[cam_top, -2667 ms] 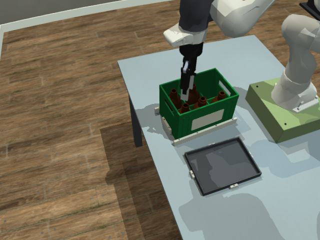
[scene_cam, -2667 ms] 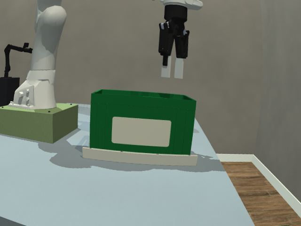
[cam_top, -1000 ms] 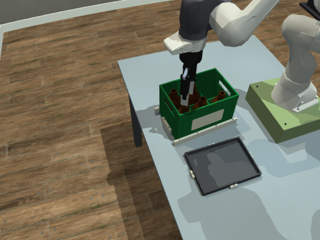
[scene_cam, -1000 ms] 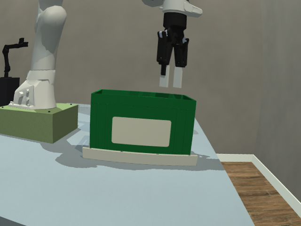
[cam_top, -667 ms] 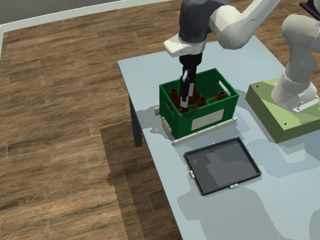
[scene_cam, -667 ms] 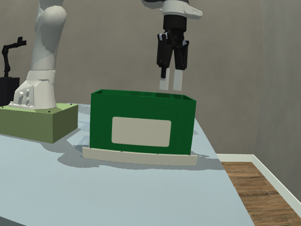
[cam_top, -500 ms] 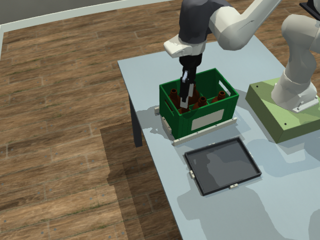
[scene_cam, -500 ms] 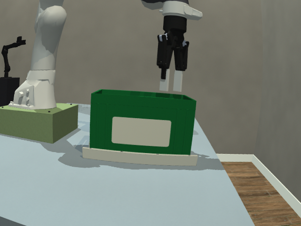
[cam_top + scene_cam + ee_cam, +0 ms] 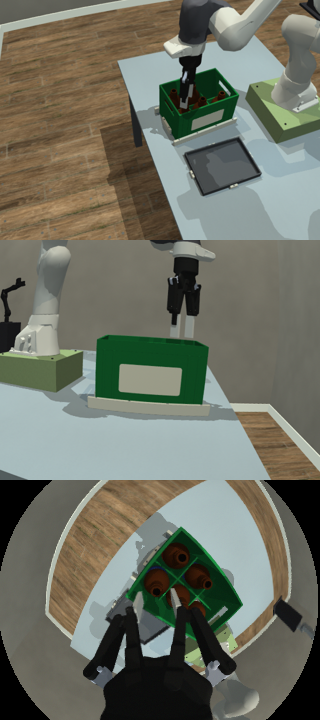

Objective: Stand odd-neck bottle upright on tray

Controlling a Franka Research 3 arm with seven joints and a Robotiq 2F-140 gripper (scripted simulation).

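The green crate lies 13 cm below my hand, 8 cm behind it and 6 cm to the right of it. The rest, counted from my hand: dark tray: 21 cm to the left, 20 cm below, 10 cm behind; then bottle: 13 cm below, 10 cm to the right, 7 cm behind.
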